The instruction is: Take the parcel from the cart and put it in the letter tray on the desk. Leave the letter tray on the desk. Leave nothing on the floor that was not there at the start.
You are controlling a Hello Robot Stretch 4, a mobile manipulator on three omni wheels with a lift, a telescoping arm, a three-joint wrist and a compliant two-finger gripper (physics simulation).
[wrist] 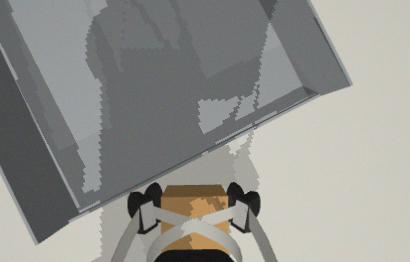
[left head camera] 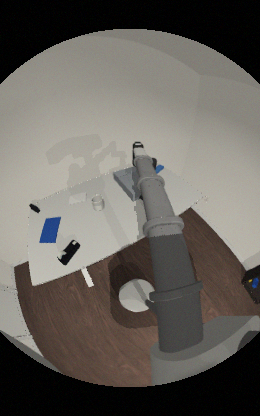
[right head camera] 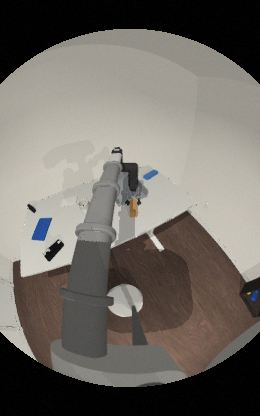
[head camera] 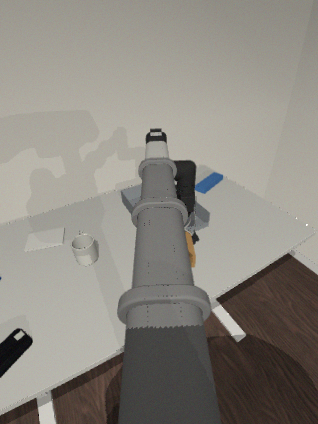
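Pixels of known places: gripper, fingertip midpoint: (wrist: pixel 194 198); robot's base, origin of the base link: (left head camera: pixel 136 294) (right head camera: pixel 124 299).
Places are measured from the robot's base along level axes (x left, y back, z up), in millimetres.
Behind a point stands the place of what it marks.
Observation:
The orange-brown parcel (wrist: pixel 194 200) @[x -90, y -705, z 975 mm] (right head camera: pixel 133 208) @[x -93, y -606, z 974 mm] (head camera: pixel 191 250) @[x -106, y -609, z 974 mm] is held between the fingertips of my gripper (wrist: pixel 194 198) @[x -90, y -695, z 924 mm] (right head camera: pixel 133 202) @[x -90, y -695, z 924 mm], which is shut on it. The grey letter tray (wrist: pixel 320 55) @[x -192, y -819, z 976 mm] (left head camera: pixel 125 186) @[x 66, y -780, z 984 mm] (head camera: pixel 202 218) @[x -188, y -827, z 937 mm] lies on the white desk (head camera: pixel 115 280) @[x 153, y -536, z 922 mm] (left head camera: pixel 120 230) @[x 110, y -435, z 923 mm] (right head camera: pixel 165 210) @[x -333, y -633, z 922 mm]. In the wrist view the parcel shows just outside the tray's near wall, over the desk side of it. The visible part of the tray's inside holds shadows. The arm covers part of the tray in the head views. The cart is not clearly identifiable.
A white mug (head camera: pixel 85 249) @[x 250, y -604, z 1004 mm] (left head camera: pixel 97 202) @[x 257, y -605, z 1001 mm] stands left of the tray, with a white card (head camera: pixel 45 239) @[x 469, y -737, z 932 mm] beyond it. A blue block (head camera: pixel 209 182) @[x -279, y -1112, z 953 mm] (right head camera: pixel 150 174) @[x -280, y -1106, z 951 mm] lies right of the tray. A black object (left head camera: pixel 69 252) @[x 408, y -278, z 944 mm] and a blue flat item (left head camera: pixel 50 230) @[x 613, y -428, z 931 mm] lie farther left. Walls stand behind the desk.

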